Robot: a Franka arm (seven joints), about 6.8 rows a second.
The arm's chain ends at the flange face. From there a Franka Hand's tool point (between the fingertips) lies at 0.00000 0.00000 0.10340 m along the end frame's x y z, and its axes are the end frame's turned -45 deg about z.
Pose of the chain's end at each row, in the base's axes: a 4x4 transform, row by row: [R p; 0 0 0 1], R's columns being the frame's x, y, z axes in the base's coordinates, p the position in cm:
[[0.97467, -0.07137, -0.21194, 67.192], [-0.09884, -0.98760, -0.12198, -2.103], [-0.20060, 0.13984, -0.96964, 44.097], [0, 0, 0, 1]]
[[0.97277, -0.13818, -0.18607, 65.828], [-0.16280, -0.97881, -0.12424, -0.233], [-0.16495, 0.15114, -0.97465, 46.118], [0, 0, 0, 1]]
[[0.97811, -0.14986, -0.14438, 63.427], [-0.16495, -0.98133, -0.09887, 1.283], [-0.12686, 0.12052, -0.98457, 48.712], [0, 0, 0, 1]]
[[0.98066, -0.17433, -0.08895, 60.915], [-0.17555, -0.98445, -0.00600, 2.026], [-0.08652, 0.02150, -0.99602, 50.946], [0, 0, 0, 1]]
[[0.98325, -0.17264, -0.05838, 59.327], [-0.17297, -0.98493, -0.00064, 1.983], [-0.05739, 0.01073, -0.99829, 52.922], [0, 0, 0, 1]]
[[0.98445, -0.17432, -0.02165, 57.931], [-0.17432, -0.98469, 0.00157, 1.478], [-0.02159, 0.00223, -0.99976, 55.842], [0, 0, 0, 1]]
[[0.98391, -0.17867, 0.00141, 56.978], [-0.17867, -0.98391, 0.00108, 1.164], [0.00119, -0.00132, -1.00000, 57.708], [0, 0, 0, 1]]
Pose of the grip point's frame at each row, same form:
[[0.73966, 0.63873, -0.21194, 65.001], [0.62845, -0.76823, -0.12198, -3.364], [-0.24073, -0.04296, -0.96964, 34.071], [0, 0, 0, 1]]
[[0.78556, 0.59014, -0.18607, 63.904], [0.57701, -0.80724, -0.12424, -1.518], [-0.22351, -0.00977, -0.97465, 36.040], [0, 0, 0, 1]]
[[0.79760, 0.58566, -0.14438, 61.934], [0.57727, -0.81054, -0.09887, 0.261], [-0.17492, -0.00448, -0.98457, 38.532], [0, 0, 0, 1]]
[[0.81670, 0.57016, -0.08895, 59.995], [0.57198, -0.82024, -0.00600, 1.964], [-0.07638, -0.04598, -0.99602, 40.647], [0, 0, 0, 1]]
[[0.81734, 0.57319, -0.05838, 58.723], [0.57414, -0.81876, -0.00064, 1.976], [-0.04817, -0.03299, -0.99829, 42.600], [0, 0, 0, 1]]
[[0.81937, 0.57285, -0.02165, 57.707], [0.57302, -0.81954, 0.00157, 1.494], [-0.01684, -0.01369, -0.99976, 45.504], [0, 0, 0, 1]]
[[0.82207, 0.56939, 0.00141, 56.993], [0.56939, -0.82207, 0.00108, 1.175], [0.00177, -0.00009, -1.00000, 47.368], [0, 0, 0, 1]]

